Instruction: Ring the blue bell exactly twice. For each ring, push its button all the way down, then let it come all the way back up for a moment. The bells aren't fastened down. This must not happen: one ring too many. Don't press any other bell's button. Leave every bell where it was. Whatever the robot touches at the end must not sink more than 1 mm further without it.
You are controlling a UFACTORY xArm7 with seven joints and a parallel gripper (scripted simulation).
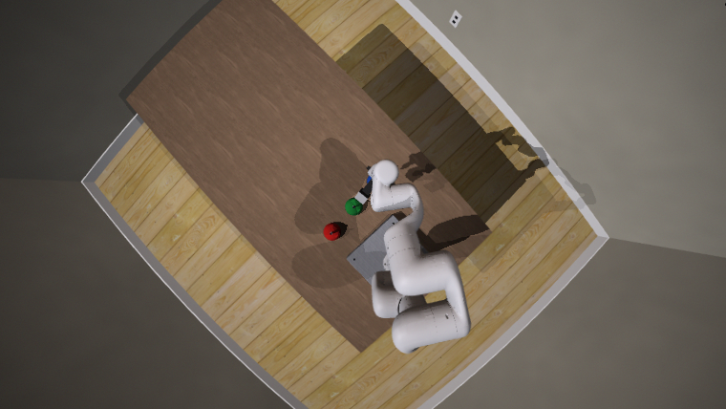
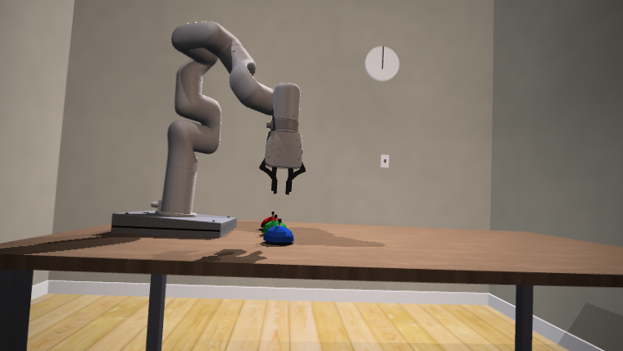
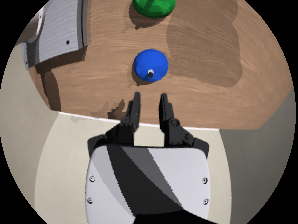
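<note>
Now: the blue bell 110 mm below my hand. From my hand the other things lie so: red bell: 70 mm behind, 310 mm to the left, 110 mm below; green bell: 40 mm behind, 160 mm to the left, 110 mm below.
</note>
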